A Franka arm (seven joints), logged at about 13 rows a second.
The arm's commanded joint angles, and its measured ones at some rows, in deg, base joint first. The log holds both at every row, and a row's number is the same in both.
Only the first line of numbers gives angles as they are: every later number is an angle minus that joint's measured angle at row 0.
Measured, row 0: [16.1 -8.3 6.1 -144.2 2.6 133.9 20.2]
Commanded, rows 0 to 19: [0.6 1.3 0.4 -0.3 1.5 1.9 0.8]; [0.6 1.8 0.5 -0.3 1.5 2.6 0.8]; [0.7 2.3 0.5 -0.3 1.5 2.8 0.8]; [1.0 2.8 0.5 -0.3 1.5 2.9 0.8]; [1.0 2.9 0.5 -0.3 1.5 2.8 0.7]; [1.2 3.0 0.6 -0.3 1.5 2.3 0.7]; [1.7 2.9 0.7 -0.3 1.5 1.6 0.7]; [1.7 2.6 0.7 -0.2 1.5 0.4 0.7]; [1.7 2.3 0.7 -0.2 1.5 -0.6 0.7]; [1.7 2.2 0.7 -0.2 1.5 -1.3 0.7]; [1.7 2.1 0.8 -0.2 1.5 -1.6 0.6]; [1.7 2.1 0.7 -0.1 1.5 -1.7 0.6]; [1.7 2.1 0.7 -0.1 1.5 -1.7 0.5]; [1.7 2.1 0.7 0.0 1.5 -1.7 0.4]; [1.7 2.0 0.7 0.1 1.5 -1.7 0.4]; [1.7 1.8 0.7 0.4 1.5 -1.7 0.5]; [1.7 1.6 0.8 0.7 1.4 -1.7 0.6]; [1.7 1.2 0.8 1.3 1.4 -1.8 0.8]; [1.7 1.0 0.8 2.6 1.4 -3.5 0.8]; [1.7 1.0 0.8 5.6 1.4 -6.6 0.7]
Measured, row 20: [1.3 2.6 0.6 1.4 0.1 -1.7 0.0]
